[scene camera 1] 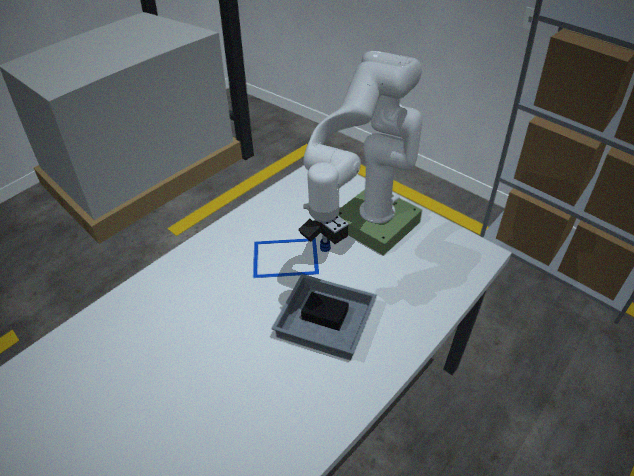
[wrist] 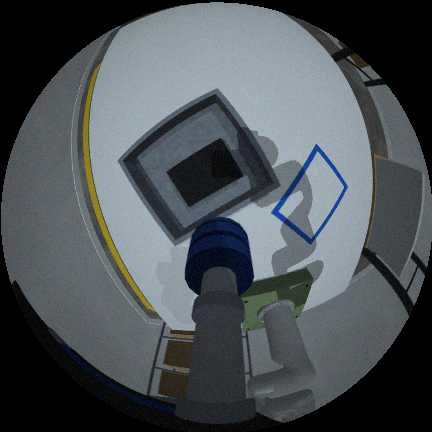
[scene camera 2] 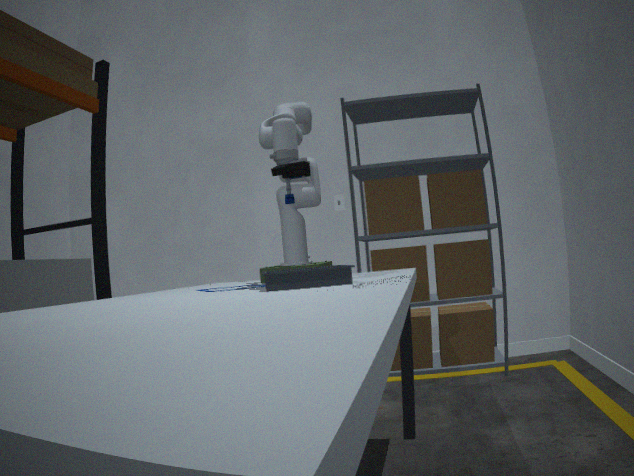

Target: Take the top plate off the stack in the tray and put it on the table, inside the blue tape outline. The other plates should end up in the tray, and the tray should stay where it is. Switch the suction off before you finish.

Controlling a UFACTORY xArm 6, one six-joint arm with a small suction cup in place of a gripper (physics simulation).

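Where they show: hand, tool point: (scene camera 1: 325, 248) (wrist: 219, 243) (scene camera 2: 290, 203); arm's base, link origin: (scene camera 1: 377, 211) (wrist: 275, 310) (scene camera 2: 296, 264).
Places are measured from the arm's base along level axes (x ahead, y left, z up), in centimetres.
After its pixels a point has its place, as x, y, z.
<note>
A stack of black plates (scene camera 1: 324, 311) {42.5, 20.8, -1.9} (wrist: 205, 172) {41.2, 19.3, -1.9} sits near the middle of the grey tray (scene camera 1: 313, 346) {51.7, 26.9, -4.5} (scene camera 2: 308, 278) {51.9, 26.5, -3.3} (wrist: 165, 145) {47.9, 27.8, -5.6}; I cannot tell single plates apart. In scene camera 2 the tray wall hides the stack. The blue tape outline (scene camera 1: 255, 260) {44.1, -13.3, -5.8} (scene camera 2: 204, 290) {42.7, -14.6, -5.8} (wrist: 274, 212) {31.6, 4.4, -5.8} lies on the table beside the tray, with part of the arm's shadow across it. My gripper, a blue suction cup (scene camera 1: 325, 246) (scene camera 2: 289, 198) (wrist: 219, 235), hangs high above the table, off the tray on the robot's side. It is open, with no plate on it.
The arm stands on a green base block (scene camera 1: 381, 238) {8.7, 10.7, -0.2} (scene camera 2: 271, 273) {12.3, -4.9, -1.3} (wrist: 270, 284) {11.1, 3.5, -2.9} behind the tray. A shelf rack (scene camera 1: 516, 110) (scene camera 2: 500, 256) with brown boxes stands beyond the table. A large grey box (scene camera 1: 148, 122) on a wooden pallet stands beyond the table's left side.
</note>
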